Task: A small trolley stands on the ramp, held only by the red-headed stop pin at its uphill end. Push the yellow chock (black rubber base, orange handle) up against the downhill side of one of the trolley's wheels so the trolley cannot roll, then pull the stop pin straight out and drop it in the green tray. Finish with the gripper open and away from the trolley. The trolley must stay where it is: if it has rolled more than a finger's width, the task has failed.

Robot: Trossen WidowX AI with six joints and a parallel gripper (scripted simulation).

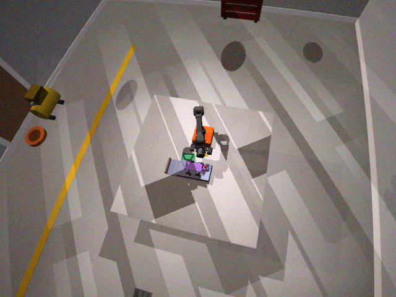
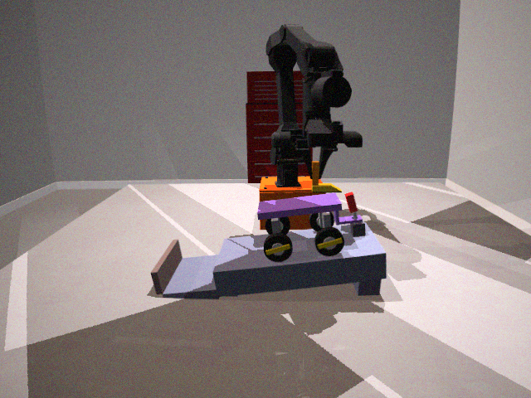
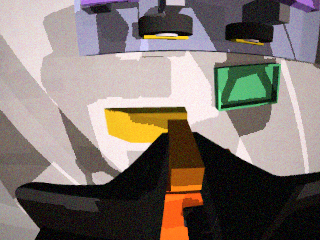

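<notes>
My gripper tip is 12 cm short of the red-headed stop pin, 5 cm to the right of it and 4 cm above it. From my gripper tip the other things lie so: purple trolley 13 cm ahead, 6 cm below, 5 cm to the right; then ramp 13 cm ahead, 12 cm below, 6 cm to the right; then yellow chock 2 cm to the left, 1 cm below.
</notes>
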